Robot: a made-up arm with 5 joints. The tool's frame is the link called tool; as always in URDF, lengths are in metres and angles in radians.
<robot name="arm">
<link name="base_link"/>
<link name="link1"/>
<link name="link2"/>
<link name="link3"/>
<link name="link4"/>
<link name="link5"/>
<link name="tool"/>
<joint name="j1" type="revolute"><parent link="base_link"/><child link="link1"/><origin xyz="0.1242 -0.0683 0.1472" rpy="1.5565 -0.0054 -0.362"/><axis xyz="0 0 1"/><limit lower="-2.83" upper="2.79" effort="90" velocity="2.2"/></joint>
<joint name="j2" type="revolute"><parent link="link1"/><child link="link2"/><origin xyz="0.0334 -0.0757 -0.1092" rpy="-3.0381 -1.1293 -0.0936"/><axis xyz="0 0 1"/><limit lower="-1.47" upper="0.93" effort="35" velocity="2.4"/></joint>
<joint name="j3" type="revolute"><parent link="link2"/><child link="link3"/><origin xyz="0.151 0.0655 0.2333" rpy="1.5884 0.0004 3.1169"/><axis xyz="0 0 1"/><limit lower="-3.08" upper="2.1" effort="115" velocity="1.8"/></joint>
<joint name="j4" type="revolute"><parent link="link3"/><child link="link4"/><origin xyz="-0.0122 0.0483 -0.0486" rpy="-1.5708 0 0.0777"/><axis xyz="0 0 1"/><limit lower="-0.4" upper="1.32" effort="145" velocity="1.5"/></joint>
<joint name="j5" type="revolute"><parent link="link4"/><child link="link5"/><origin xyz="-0.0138 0.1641 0.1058" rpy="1.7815 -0.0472 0.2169"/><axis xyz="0 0 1"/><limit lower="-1.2" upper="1.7" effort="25" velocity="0.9"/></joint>
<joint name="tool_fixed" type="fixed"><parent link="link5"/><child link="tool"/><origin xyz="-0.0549 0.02 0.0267" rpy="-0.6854 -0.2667 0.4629"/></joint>
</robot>
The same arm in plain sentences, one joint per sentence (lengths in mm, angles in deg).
The arm has five revolute joints in a row. What follows holds with every joint at zero, and every direction is one of the base frame's.
Joint 1 sits 124.2 mm along +x and 68.3 mm along -y and 147.2 mm along +z from the base frame's origin and turns about the direction (-0.354187, -0.935065, 0.014299), from -162.15 to 159.86 deg.
Joint 2 sits 69.9 mm along +x and 89.1 mm along +y and 77.1 mm along -z from joint 1 and turns about the direction (0.996861, 0.077197, 0.017599), from -84.22 to 53.29 deg.
Joint 3 sits 245.3 mm along +x and 130.8 mm along -y and 65.1 mm along -z from joint 2 and turns about -z, from -176.47 to 120.32 deg.
Joint 4 sits 49.1 mm along +x and 8.4 mm along -y and 48.6 mm along +z from joint 3 and turns about +x, from -22.92 to 75.63 deg.
Joint 5 sits 105.8 mm along +x and 13.8 mm along -y and 164.1 mm along +z from joint 4 and turns about the direction (-0.208909, 0.22011, -0.952842), from -68.75 to 97.4 deg.
The tool frame, which is the frame that the pose is given for, sits 11.4 mm along +x and 47.7 mm along -y and 41.5 mm along -z from joint 5; its axes are the base frame's turned by roll 157.66, pitch 9.08 and yaw 65.69 deg (as in URDF: about the fixed x, then y, then z).

